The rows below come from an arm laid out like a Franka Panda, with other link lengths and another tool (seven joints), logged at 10 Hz.
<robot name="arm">
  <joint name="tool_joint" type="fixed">
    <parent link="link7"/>
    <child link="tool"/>
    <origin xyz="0.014 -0.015 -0.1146" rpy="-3.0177 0 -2.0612"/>
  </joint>
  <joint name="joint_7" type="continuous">
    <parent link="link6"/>
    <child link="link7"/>
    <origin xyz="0.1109 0 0"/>
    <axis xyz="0 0 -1"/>
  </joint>
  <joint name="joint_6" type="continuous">
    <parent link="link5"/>
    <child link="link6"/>
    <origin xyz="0 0 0"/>
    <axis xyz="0 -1 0"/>
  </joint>
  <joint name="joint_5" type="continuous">
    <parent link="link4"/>
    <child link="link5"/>
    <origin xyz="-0.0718 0 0.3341"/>
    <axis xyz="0 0 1"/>
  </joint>
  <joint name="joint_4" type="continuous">
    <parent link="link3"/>
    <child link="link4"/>
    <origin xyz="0.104 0 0"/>
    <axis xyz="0 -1 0"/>
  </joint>
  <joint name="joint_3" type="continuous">
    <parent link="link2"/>
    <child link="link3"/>
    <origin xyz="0 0 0.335"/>
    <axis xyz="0 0 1"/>
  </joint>
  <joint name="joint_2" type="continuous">
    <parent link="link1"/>
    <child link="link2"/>
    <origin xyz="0 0 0"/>
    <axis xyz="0 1 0"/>
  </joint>
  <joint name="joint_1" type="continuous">
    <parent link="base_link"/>
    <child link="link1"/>
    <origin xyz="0 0 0.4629"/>
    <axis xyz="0 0 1"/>
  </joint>
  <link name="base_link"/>
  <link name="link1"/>
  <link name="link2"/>
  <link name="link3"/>
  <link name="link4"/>
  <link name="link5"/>
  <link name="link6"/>
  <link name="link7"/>
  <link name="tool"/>
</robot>
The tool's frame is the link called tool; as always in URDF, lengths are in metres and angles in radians. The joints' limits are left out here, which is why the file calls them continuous.
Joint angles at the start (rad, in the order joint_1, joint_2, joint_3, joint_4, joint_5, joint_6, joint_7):
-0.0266, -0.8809, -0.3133, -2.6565, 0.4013, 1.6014, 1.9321
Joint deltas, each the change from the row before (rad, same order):
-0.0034, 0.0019, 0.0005, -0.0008, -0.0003, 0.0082, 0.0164
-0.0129, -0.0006, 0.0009, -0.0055, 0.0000, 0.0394, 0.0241
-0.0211, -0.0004, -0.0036, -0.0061, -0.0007, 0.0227, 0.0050
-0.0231, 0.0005, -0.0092, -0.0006, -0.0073, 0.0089, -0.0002
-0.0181, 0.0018, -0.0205, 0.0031, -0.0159, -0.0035, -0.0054
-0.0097, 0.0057, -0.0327, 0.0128, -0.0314, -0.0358, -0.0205
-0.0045, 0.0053, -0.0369, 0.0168, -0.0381, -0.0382, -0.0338
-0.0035, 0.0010, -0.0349, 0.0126, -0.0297, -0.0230, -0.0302
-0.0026, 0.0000, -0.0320, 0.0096, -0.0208, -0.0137, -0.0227
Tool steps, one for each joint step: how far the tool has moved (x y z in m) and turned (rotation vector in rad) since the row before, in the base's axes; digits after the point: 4 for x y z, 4 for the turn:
0.0010, -0.0009, -0.0001, -0.0033, 0.0066, -0.0205
0.0029, -0.0047, 0.0003, -0.0107, -0.0105, -0.0532
0.0002, -0.0068, -0.0013, -0.0030, -0.0088, -0.0391
-0.0015, -0.0089, -0.0007, -0.0025, -0.0047, -0.0322
-0.0031, -0.0110, -0.0013, 0.0008, 0.0006, -0.0219
-0.0061, -0.0124, -0.0019, 0.0034, 0.0135, 0.0105
-0.0068, -0.0136, -0.0014, 0.0000, 0.0055, 0.0244
-0.0062, -0.0127, -0.0011, 0.0023, -0.0054, 0.0137
-0.0053, -0.0112, -0.0011, 0.0060, -0.0082, 0.0038

